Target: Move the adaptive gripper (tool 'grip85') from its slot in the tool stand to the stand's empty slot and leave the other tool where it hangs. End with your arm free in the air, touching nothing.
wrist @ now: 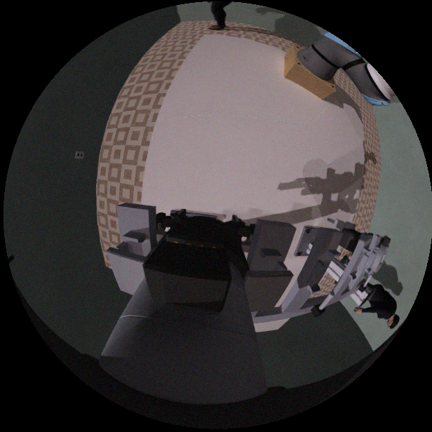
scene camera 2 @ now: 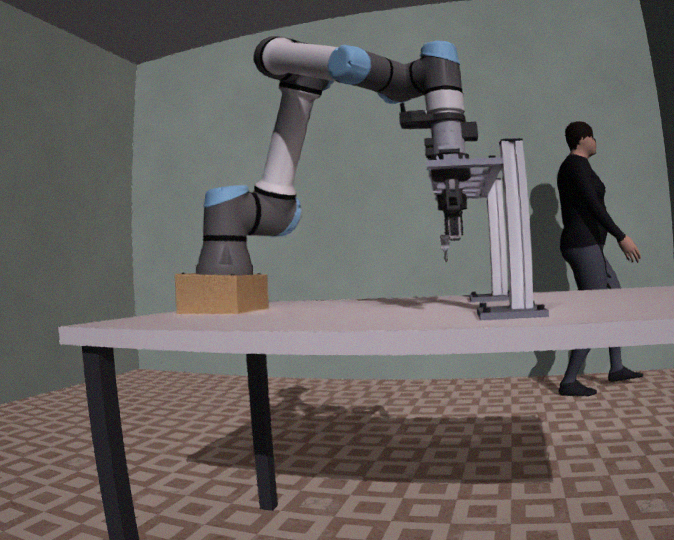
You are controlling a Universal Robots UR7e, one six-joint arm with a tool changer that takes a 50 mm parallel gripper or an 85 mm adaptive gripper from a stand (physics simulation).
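Where they show: arm's base, origin of its link: (scene camera 2: 224, 274).
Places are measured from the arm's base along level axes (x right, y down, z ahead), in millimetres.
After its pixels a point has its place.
Observation:
The adaptive gripper (scene camera 2: 454, 235) (wrist: 206, 218) is on my arm's wrist and points down with its fingers apart, with nothing seen between them. Its upper part is at the near end slot of the tool stand (scene camera 2: 516, 225) {x 129, y -63, z 771 mm} (wrist: 272, 237); fork plates stand on both sides of it in the wrist view. I cannot tell whether it rests on the forks. The arm's wrist is upright above the slot plate. The other tool (scene camera 2: 444, 243) {x -204, y -52, z 527 mm} (wrist: 353, 238) hangs farther along the stand, mostly hidden behind my gripper in the scene view and dark at the right of the wrist view.
The stand's white posts and dark feet stand on the table (scene camera 2: 348, 337) {x 355, y 106, z 543 mm} (wrist: 225, 125), behind the slots as seen from the arm base. The arm base sits on an orange block (scene camera 2: 208, 293) {x 84, y 46, z 16 mm} (wrist: 307, 80). A person in black (scene camera 2: 582, 202) (wrist: 382, 301) is beyond the table.

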